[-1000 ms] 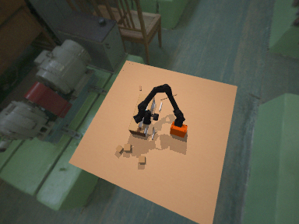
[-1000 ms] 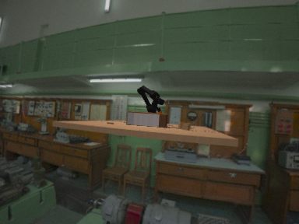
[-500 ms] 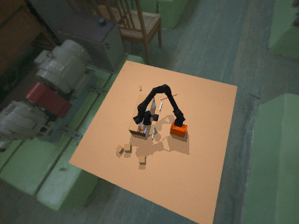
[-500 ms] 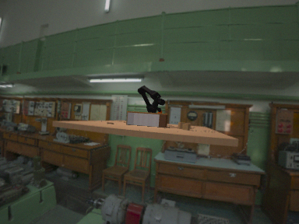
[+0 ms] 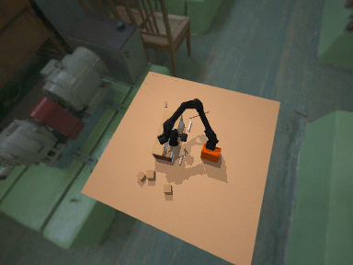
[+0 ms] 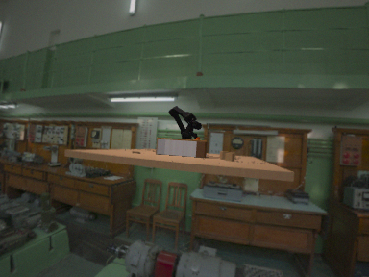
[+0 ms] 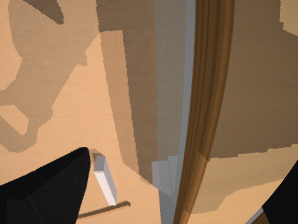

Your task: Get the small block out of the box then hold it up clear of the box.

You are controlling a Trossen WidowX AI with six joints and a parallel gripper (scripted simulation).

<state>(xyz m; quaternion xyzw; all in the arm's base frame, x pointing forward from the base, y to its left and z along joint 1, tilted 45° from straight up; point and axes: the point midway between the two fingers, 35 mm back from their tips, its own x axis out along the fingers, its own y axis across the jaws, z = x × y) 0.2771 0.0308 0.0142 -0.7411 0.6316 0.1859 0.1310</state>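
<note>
Right now the teal block is 5 cm ahead of my gripper tip and 2 cm to the right of it. The rest, counted from my gripper tip: tan box 3 cm ahead, 3 cm below.
</note>
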